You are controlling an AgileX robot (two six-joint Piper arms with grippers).
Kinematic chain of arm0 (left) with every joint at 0, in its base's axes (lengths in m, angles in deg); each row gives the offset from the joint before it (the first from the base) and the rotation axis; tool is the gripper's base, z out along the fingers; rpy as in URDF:
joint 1: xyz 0 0 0.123 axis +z
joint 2: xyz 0 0 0 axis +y
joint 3: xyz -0.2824 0 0.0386 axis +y
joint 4: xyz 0.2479 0 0.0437 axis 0.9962 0 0.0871
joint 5: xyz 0 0 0 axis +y
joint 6: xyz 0.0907 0 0.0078 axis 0.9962 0 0.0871
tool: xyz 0 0 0 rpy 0 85 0
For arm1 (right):
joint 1: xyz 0 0 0.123 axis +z
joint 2: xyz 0 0 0 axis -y
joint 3: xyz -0.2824 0 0.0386 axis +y
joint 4: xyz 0.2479 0 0.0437 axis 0.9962 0 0.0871
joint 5: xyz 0 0 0 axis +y
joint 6: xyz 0.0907 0 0.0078 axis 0.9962 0 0.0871
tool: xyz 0 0 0 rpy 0 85 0
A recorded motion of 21 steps. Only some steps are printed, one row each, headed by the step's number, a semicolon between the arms.
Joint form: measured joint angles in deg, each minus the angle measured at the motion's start. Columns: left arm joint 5, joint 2, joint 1, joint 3, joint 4, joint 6; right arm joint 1, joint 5, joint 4, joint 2, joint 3, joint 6.
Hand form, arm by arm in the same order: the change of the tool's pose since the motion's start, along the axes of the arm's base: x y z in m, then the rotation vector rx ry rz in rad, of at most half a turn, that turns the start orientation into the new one. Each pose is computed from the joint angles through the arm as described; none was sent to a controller.
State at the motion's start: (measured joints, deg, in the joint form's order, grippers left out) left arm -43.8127 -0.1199 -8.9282 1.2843 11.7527 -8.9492; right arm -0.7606 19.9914 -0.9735 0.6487 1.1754 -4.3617
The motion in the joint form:
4: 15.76 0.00 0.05 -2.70 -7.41 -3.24; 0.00 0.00 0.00 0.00 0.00 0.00
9: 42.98 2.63 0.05 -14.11 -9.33 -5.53; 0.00 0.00 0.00 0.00 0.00 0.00
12: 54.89 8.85 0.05 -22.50 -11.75 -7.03; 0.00 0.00 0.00 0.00 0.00 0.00
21: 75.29 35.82 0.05 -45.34 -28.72 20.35; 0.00 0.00 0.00 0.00 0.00 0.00
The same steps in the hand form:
4: 0.0128 0.0077 -0.0028 -0.1363 0.2544 -0.0094; 0.0000 0.0000 0.0000 0.0000 0.0000 0.0000
9: 0.0171 0.0103 0.0210 -0.1613 0.5829 0.0143; 0.0000 0.0000 0.0000 0.0000 0.0000 0.0000
12: 0.0238 0.0093 0.0448 -0.1967 0.7624 0.0046; 0.0000 0.0000 0.0000 0.0000 0.0000 0.0000
21: 0.0891 -0.0150 0.1064 0.1290 1.1181 -0.0240; 0.0000 0.0000 0.0000 0.0000 0.0000 0.0000

